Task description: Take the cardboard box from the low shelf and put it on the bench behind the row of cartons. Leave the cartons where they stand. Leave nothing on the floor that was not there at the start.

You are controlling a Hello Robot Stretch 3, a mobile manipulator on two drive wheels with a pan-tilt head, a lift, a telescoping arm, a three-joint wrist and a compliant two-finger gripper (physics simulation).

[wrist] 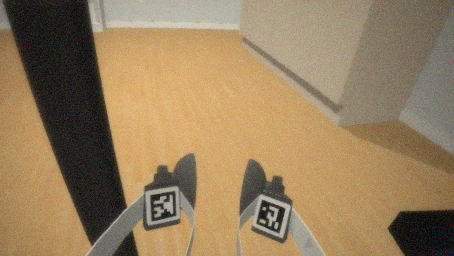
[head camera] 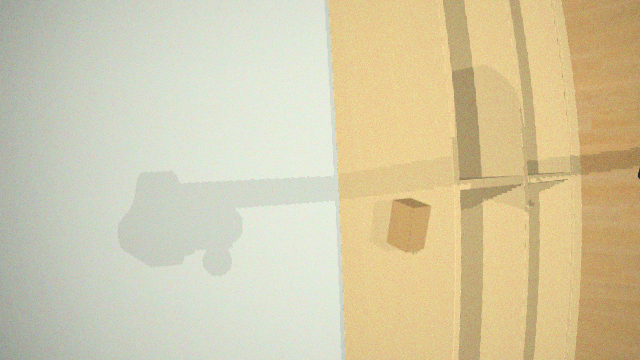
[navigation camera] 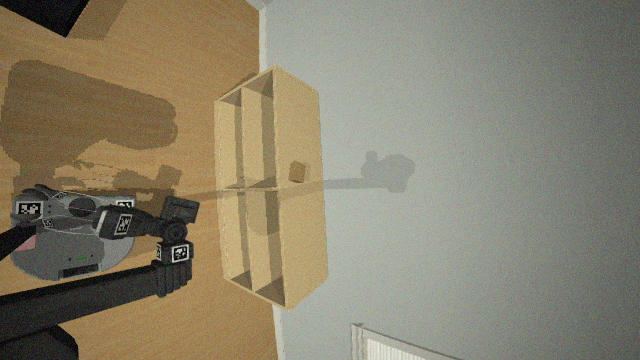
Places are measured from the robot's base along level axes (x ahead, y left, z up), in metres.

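Where they show: gripper, between the fingertips: [wrist: 219, 176] [navigation camera: 18, 202]; robot's base, origin of its link: [navigation camera: 83, 206].
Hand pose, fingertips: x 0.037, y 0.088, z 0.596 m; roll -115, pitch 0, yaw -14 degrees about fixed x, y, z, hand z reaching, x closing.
Each offset is from my fingertips to the top centre of the thing. "*": to the spot under its first point. Level surfaces: height alone.
A small brown cardboard box {dx +0.126, dy -0.805, dz +0.064 m} [head camera: 409, 227] [navigation camera: 297, 171] stands on the top board of the low light-wood shelf {dz +0.014 m} [head camera: 395, 100] [navigation camera: 302, 240], near the middle of its length. The shelf stands against the wall. My gripper [wrist: 219, 176] [navigation camera: 42, 205] is open and empty, with bare wooden floor showing between its fingers in the wrist view. In the navigation camera view it is over my base, pointing away from the shelf, well apart from the box. The bench and the row of cartons do not show in these views.
A black block {* dx +0.705, dy +0.095, dz -0.503 m} [navigation camera: 45, 15] lies on the floor at the upper left. A white radiator [navigation camera: 395, 350] is on the wall at lower right. A large beige cabinet-like body [wrist: 310, 50] stands at the right in the wrist view. My dark mast [wrist: 60, 100] runs down the left.
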